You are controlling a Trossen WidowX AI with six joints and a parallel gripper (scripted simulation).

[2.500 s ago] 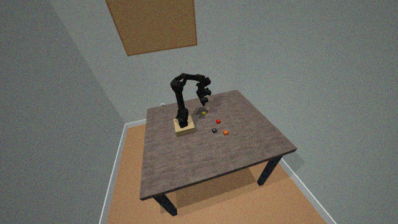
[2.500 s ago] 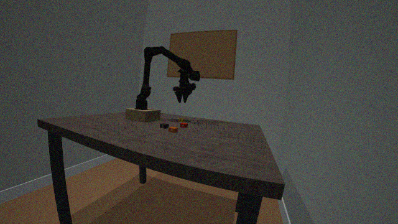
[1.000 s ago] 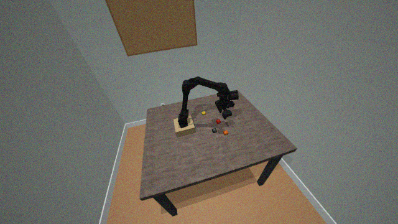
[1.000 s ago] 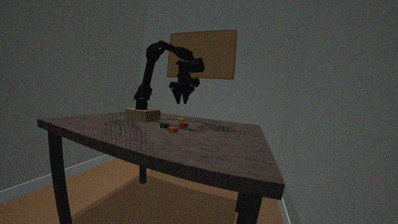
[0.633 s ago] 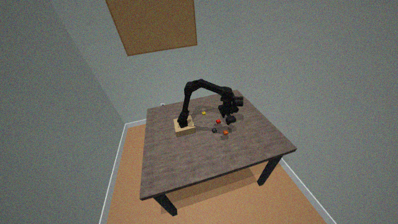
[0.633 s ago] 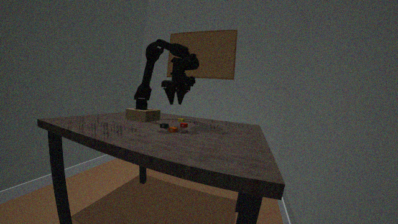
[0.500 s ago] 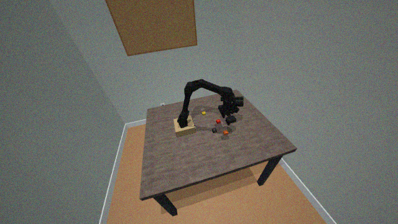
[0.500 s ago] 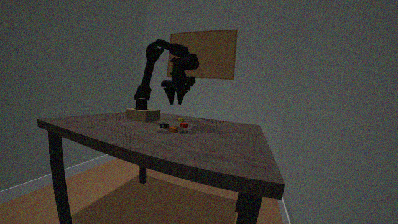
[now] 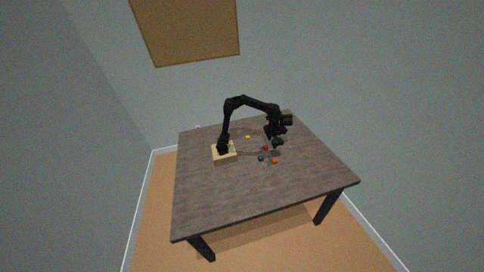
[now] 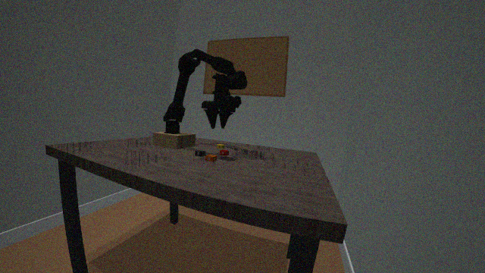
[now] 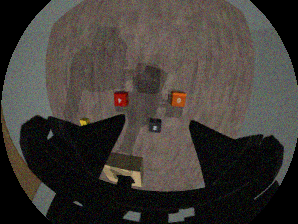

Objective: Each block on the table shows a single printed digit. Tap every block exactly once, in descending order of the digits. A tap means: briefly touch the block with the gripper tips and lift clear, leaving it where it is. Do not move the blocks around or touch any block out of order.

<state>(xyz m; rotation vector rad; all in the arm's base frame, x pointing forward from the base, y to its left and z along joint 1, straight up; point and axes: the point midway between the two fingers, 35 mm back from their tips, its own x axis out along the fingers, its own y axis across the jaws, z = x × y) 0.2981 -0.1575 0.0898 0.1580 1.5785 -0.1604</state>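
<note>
Now: the red block 11 cm below my gripper tip, 9 cm to the left of it and 1 cm ahead of it. The rest, counted from my gripper tip: black block 11 cm below, 8 cm behind, 2 cm to the left; then orange block 11 cm below, 5 cm to the right, 1 cm behind; then yellow block 26 cm to the left, 11 cm below, 5 cm behind.
</note>
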